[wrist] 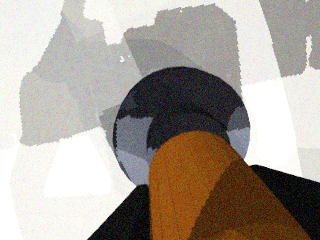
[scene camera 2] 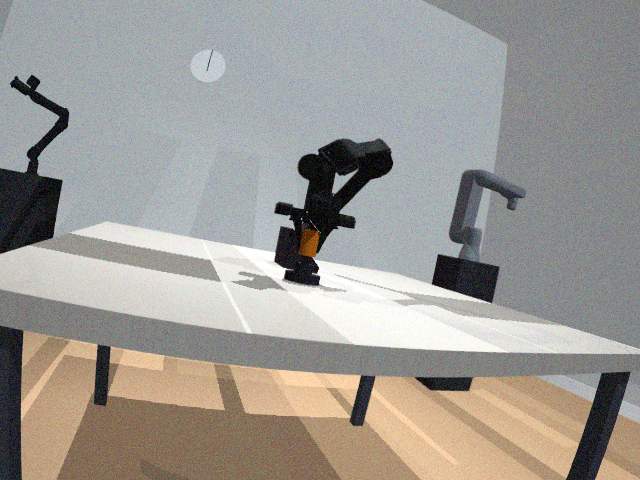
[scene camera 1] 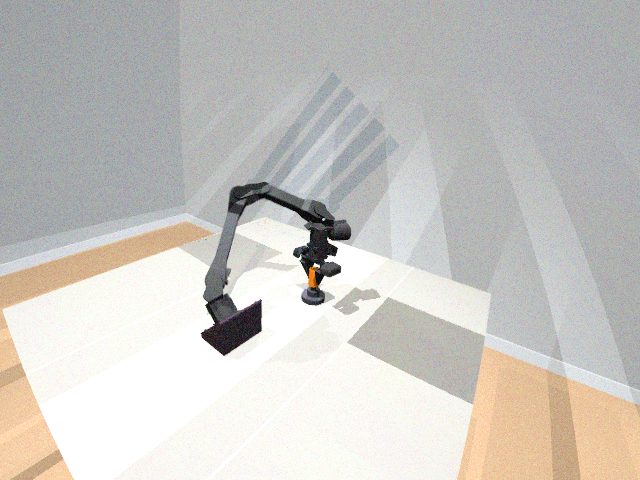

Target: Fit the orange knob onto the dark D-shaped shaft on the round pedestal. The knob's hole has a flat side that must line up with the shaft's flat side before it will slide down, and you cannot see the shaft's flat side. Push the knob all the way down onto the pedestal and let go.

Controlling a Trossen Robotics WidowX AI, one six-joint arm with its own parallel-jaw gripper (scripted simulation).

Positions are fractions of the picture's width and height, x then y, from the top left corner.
My gripper (scene camera 2: 0.48, 0.52) holds an orange knob (wrist: 0.61, 0.74). Further things: a round dark pedestal (wrist: 0.55, 0.42).
My gripper also shows in the wrist view (wrist: 0.62, 0.77) and in scene camera 1 (scene camera 1: 0.49, 0.59).
